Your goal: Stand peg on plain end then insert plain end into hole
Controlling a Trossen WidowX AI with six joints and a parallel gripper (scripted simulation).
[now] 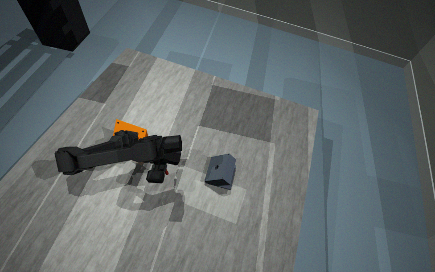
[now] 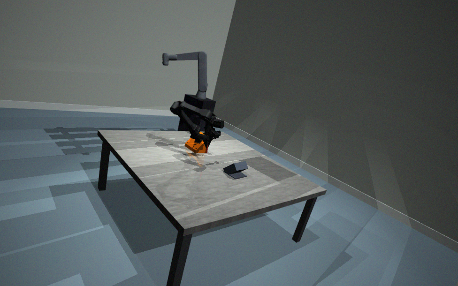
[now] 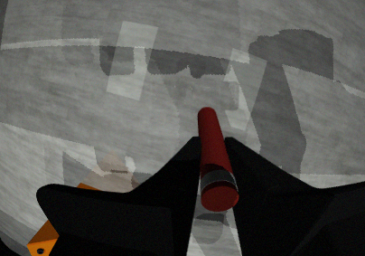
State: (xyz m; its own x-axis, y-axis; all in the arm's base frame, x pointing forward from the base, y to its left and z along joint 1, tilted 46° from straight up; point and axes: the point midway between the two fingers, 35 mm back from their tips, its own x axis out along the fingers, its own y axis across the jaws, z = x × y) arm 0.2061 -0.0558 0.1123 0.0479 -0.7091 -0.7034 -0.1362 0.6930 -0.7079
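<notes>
My gripper tip is 230 mm short of the grey sloped panel, 90 mm to the right of it and 80 mm above it. Round my gripper tip: red peg 20 mm above.
</notes>
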